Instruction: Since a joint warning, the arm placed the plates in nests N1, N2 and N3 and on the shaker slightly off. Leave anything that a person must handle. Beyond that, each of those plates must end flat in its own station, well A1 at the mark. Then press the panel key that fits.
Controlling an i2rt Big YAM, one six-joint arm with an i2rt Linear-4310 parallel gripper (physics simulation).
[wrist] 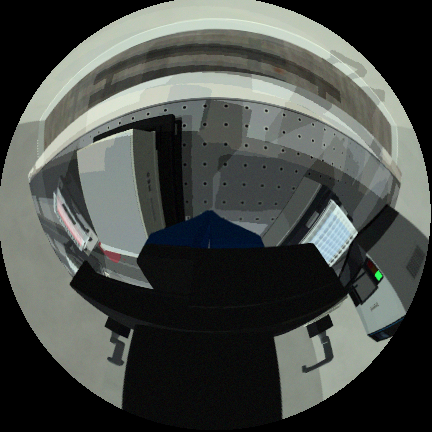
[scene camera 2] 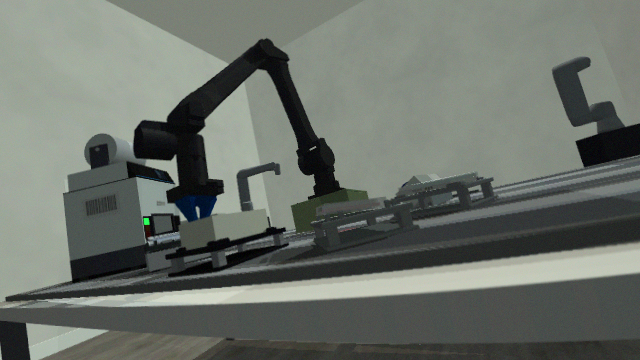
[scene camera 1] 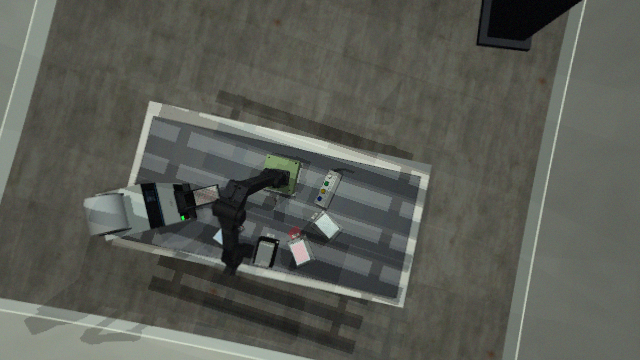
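My gripper (scene camera 2: pixel 195 216) (wrist: pixel 209 216) has blue fingers and is shut on nothing. It hangs low at the side of a tall white plate (scene camera 1: pixel 264 251) (scene camera 2: pixel 221 226) (wrist: pixel 112 193), which lies on the black shaker (scene camera 1: pixel 273 241) (scene camera 2: pixel 223 245) (wrist: pixel 169 160). I cannot tell whether the fingers touch the plate. In scene camera 1 the forearm hides the gripper. A pink plate (scene camera 1: pixel 299 251) (wrist: pixel 68 221) sits in a nest with a red tag (scene camera 1: pixel 293 231) beside it. A white plate (scene camera 1: pixel 326 224) sits in the nest beyond. A pale blue plate (scene camera 1: pixel 218 236) (wrist: pixel 332 231) sits in a nest partly under the arm.
The key panel (scene camera 1: pixel 327 188) with green, yellow and blue keys lies behind the nests. The arm stands on a green block (scene camera 1: pixel 291 172) (scene camera 2: pixel 331 206). A grey machine (scene camera 1: pixel 156 206) (scene camera 2: pixel 103 214) with an extended tray holding a plate (scene camera 1: pixel 204 195) stands at the table's left end.
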